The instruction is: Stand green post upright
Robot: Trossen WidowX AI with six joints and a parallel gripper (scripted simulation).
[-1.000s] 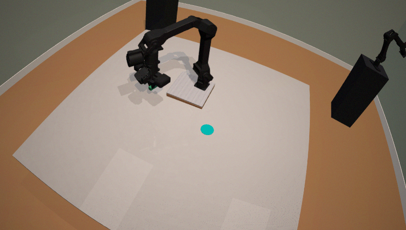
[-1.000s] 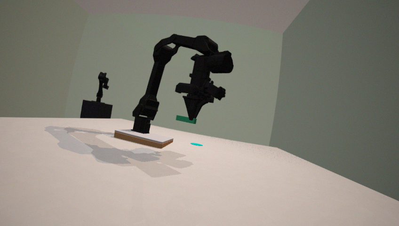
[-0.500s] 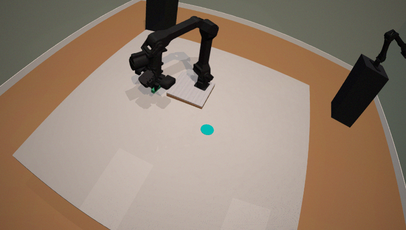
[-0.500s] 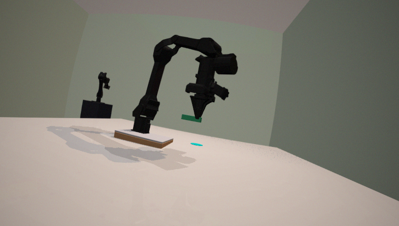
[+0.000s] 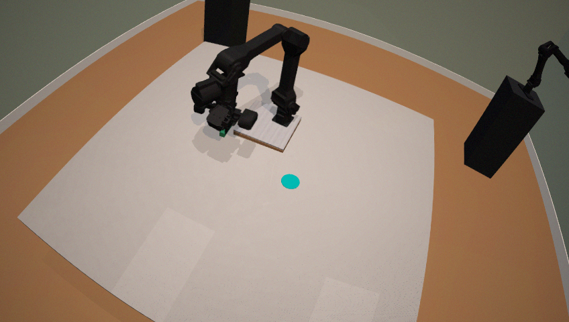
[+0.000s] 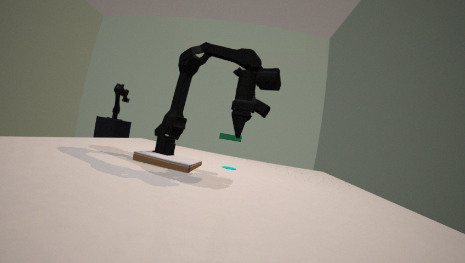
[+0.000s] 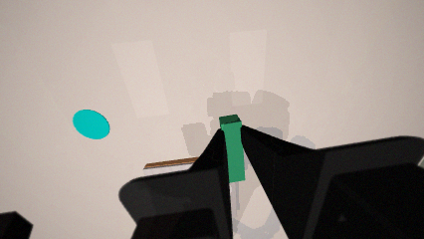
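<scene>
My gripper tip is 23 cm to the right of the cyan circle, 13 cm above it and 4 cm past it. The rest, counted from my gripper tip: green post 2 cm behind.
</scene>
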